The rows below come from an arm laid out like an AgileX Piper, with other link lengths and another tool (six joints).
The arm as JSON. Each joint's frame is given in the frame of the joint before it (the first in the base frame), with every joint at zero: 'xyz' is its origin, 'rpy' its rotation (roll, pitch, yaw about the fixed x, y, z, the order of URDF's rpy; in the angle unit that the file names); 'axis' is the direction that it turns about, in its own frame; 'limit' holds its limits. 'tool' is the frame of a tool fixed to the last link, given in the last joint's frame.
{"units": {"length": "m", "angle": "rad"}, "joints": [
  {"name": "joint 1", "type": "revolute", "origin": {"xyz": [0.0, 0.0, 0.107], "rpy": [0.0, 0.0, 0.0]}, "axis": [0.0, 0.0, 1.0], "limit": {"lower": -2.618, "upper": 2.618}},
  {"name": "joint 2", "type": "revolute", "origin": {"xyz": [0.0, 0.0, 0.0], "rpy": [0.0, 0.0, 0.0]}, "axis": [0.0, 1.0, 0.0], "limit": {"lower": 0.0, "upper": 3.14}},
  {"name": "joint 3", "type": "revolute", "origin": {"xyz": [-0.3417, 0.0, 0.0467], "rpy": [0.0, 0.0, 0.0]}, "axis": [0.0, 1.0, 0.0], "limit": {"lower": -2.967, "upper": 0.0}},
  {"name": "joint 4", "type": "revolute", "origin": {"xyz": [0.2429, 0.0, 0.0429], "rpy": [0.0, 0.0, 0.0]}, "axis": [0.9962, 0.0, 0.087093], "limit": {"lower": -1.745, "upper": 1.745}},
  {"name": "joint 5", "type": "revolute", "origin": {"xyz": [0.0, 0.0, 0.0], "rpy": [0.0, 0.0, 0.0]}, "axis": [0.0, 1.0, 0.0], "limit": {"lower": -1.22, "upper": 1.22}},
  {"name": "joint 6", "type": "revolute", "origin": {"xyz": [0.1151, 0.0, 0.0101], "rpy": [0.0, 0.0, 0.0]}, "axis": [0.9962, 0.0, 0.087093], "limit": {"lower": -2.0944, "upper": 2.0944}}
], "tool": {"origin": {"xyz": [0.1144, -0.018, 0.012], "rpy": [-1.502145, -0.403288, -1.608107]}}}
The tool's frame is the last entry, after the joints.
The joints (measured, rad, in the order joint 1, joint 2, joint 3, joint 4, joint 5, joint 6), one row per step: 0.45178, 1.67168, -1.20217, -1.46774, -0.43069, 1.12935; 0.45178, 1.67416, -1.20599, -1.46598, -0.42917, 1.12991; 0.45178, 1.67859, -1.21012, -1.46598, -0.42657, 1.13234; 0.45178, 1.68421, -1.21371, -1.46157, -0.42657, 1.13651; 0.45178, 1.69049, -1.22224, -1.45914, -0.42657, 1.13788; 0.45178, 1.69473, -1.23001, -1.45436, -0.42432, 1.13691; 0.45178, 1.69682, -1.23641, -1.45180, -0.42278, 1.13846; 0.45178, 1.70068, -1.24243, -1.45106, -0.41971, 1.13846; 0.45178, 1.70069, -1.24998, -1.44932, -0.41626, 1.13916; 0.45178, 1.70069, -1.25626, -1.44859, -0.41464, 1.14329; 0.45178, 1.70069, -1.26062, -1.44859, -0.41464, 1.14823
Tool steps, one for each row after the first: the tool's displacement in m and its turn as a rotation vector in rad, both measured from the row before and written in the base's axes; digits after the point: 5 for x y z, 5 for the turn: 0.00121, 0.00018, 0.00044, 0.00181, -0.00018, -0.00223; 0.00170, 0.00019, -0.00067, 0.00033, 0.00191, -0.00312; 0.00160, 0.00066, -0.00112, 0.00528, 0.00672, -0.00289; 0.00225, 0.00103, 0.00061, 0.00383, -0.00002, -0.00131; 0.00221, 0.00044, 0.00145, 0.00410, -0.00209, -0.00356; 0.00146, 0.00028, 0.00181, 0.00437, -0.00176, -0.00281; 0.00190, 0.00017, 0.00051, 0.00041, -0.00180, -0.00311; 0.00146, -0.00016, 0.00330, 0.00389, -0.00572, -0.00402; 0.00098, 0.00004, 0.00271, 0.00528, -0.00236, -0.00290; 0.00049, 0.00020, 0.00187, 0.00493, -0.00026, -0.00134
